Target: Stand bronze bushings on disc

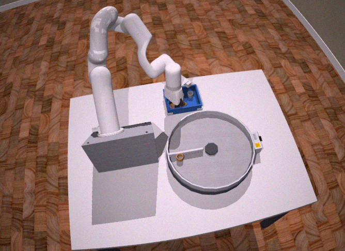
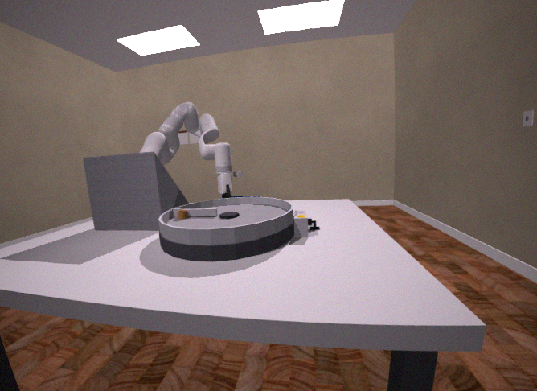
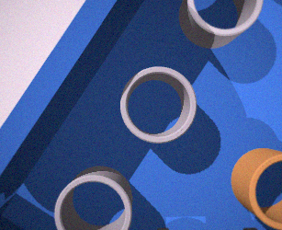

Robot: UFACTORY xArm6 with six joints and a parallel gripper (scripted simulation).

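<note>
Now: hand 4 cm short of the blue crate, 3 cm to the right of it and 1 cm above it. Round my hand: turntable disc (30 cm to the right, 15 cm ahead, 2 cm above).
</note>
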